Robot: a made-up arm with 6 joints.
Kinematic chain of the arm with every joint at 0, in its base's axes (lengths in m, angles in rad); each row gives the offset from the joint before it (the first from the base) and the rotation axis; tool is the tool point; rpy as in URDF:
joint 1: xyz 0 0 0.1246 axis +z
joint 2: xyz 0 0 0 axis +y
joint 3: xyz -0.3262 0 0.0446 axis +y
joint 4: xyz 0.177 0 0.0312 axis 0.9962 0 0.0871
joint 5: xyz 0 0 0 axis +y
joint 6: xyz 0.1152 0 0.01 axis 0.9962 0 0.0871
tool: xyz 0 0 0 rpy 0 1.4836 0
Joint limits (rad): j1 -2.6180..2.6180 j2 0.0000..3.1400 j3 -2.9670..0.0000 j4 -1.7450..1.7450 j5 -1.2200..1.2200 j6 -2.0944..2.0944
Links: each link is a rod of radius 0.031 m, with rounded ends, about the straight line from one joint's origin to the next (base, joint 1, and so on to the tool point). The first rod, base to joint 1, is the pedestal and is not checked.
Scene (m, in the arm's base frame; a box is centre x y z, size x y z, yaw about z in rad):
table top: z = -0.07
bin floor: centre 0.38 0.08 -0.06 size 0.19 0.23 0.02 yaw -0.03
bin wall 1: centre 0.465 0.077 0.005 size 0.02 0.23 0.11 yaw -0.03
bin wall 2: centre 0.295 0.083 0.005 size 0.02 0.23 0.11 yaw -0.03
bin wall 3: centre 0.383 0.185 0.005 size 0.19 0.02 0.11 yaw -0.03
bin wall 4: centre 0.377 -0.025 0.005 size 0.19 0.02 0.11 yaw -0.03
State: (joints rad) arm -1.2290 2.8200 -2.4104 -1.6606 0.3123 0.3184
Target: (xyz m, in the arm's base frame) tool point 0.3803 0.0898 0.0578
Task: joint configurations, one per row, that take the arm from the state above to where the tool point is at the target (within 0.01 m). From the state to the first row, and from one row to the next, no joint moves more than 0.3 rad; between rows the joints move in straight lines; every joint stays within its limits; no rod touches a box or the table.
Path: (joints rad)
1: -0.9521 2.6836 -2.1478 -1.6775 0.1966 0.3184
2: -0.6753 2.5473 -1.8852 -1.6944 0.0809 0.3184
3: -0.3984 2.4109 -1.6226 -1.7112 -0.0348 0.3184
4: -0.1215 2.2746 -1.3600 -1.7281 -0.1505 0.3184
5: 0.1553 2.1382 -1.0974 -1.7450 -0.2662 0.3184
6: 0.1607 2.3672 -1.1171 -1.7450 -0.2473 0.3184

